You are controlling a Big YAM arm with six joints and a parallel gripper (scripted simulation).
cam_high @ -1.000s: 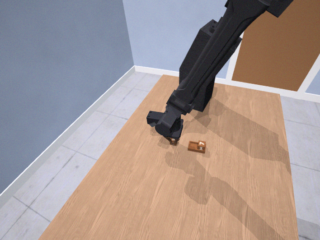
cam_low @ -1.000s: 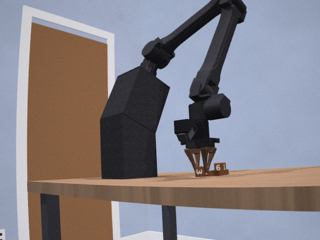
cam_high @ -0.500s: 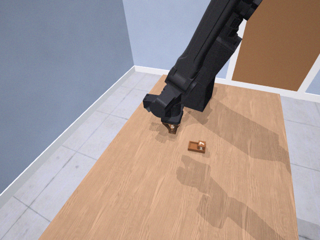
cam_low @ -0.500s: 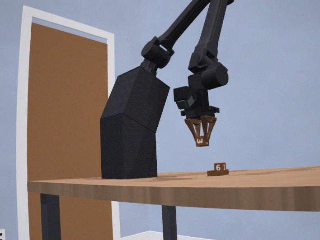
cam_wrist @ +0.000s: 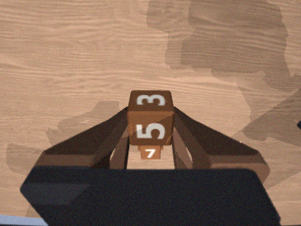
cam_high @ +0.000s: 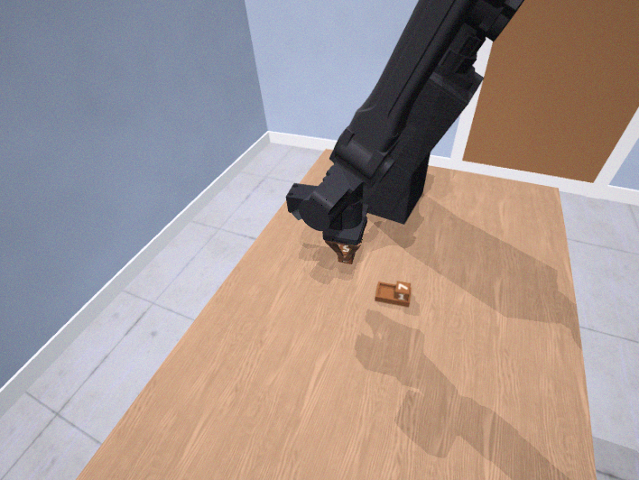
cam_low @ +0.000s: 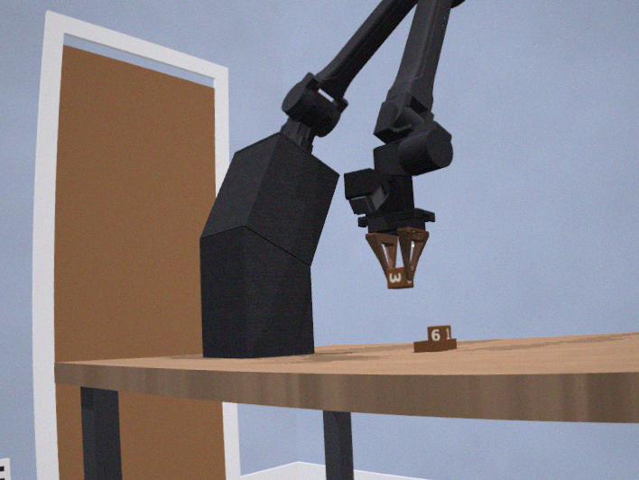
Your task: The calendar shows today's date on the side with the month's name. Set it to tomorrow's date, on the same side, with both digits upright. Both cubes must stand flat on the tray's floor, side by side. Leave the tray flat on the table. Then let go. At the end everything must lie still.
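Right now my hand is 11 cm to the right of the brown tray, 11 cm above it and 1 cm past it.
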